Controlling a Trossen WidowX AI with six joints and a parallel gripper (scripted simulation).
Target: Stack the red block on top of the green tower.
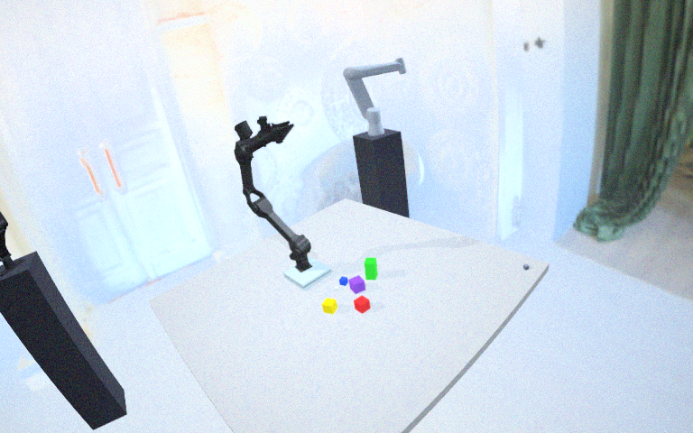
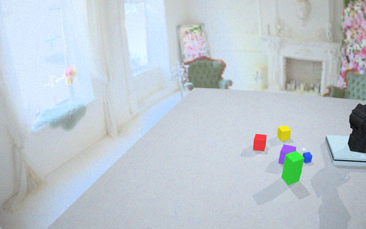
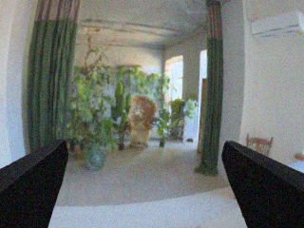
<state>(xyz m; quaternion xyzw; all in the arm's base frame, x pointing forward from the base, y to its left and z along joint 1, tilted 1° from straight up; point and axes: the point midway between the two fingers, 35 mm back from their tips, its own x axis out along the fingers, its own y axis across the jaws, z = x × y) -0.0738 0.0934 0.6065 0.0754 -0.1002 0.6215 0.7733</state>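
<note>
Right now the red block is 450 mm ahead of my gripper tip, 70 mm to the right of it and 630 mm below it. Also, from my gripper tip: tiny white cube: 280 mm ahead, 80 mm to the right, 640 mm below; purple block: 340 mm ahead, 10 mm to the right, 630 mm below; small blue block: 260 mm ahead, 30 mm to the right, 640 mm below.
</note>
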